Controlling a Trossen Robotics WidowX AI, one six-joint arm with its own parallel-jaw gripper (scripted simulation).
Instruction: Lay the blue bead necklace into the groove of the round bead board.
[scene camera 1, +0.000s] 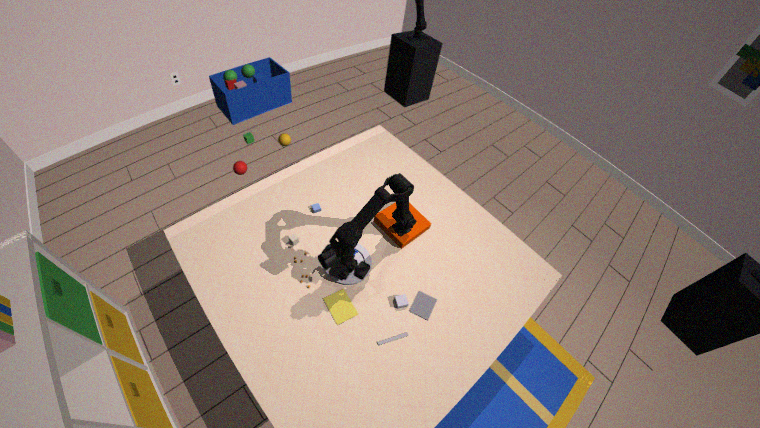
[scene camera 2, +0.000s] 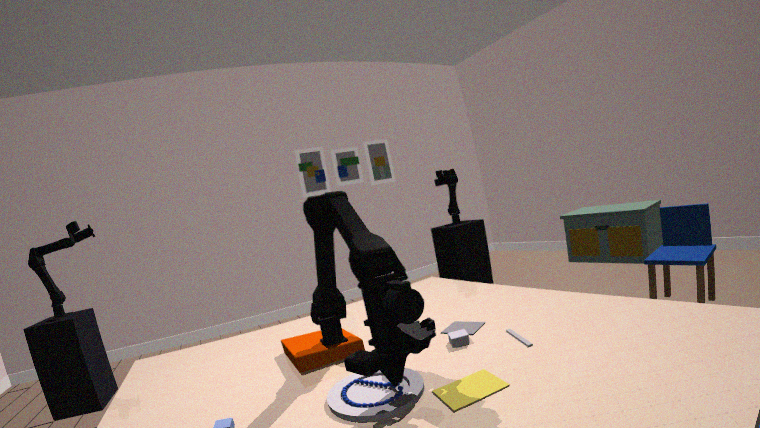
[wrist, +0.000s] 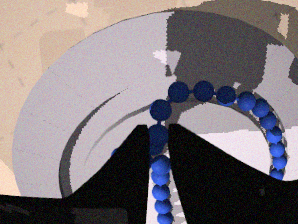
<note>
In view: the gripper (scene camera 2: 397, 383) and a yellow sheet (scene camera 1: 339, 304).
The gripper also shows in the wrist view (wrist: 157, 133). The wrist view does not show the yellow sheet: it is out of frame.
</note>
